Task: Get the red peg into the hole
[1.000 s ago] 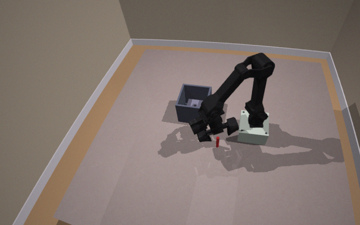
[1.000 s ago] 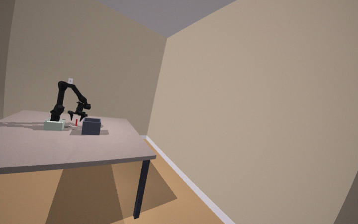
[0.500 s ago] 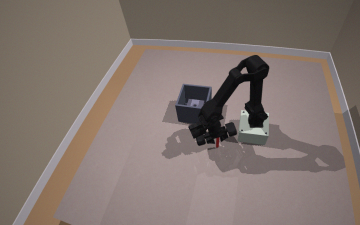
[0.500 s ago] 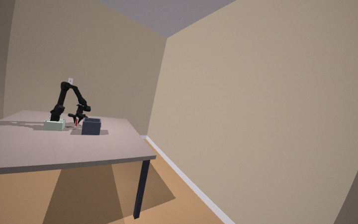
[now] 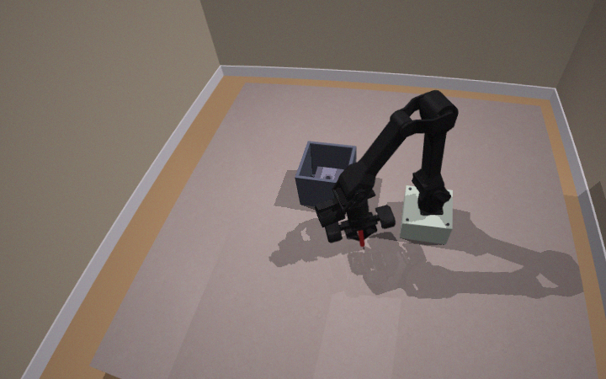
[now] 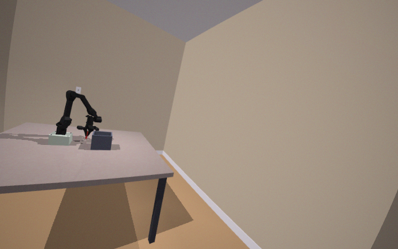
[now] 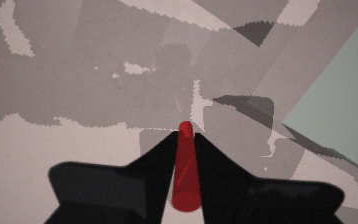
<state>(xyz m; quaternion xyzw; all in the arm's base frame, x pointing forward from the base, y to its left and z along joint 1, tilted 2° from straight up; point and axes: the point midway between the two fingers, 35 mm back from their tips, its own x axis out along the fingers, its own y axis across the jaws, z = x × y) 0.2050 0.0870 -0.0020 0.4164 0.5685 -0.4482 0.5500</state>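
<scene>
The pale plate is 22 cm to the right of my gripper tip, 11 cm ahead of it and 1 cm above it. Also, from my gripper tip: red peg (1 cm above).
</scene>
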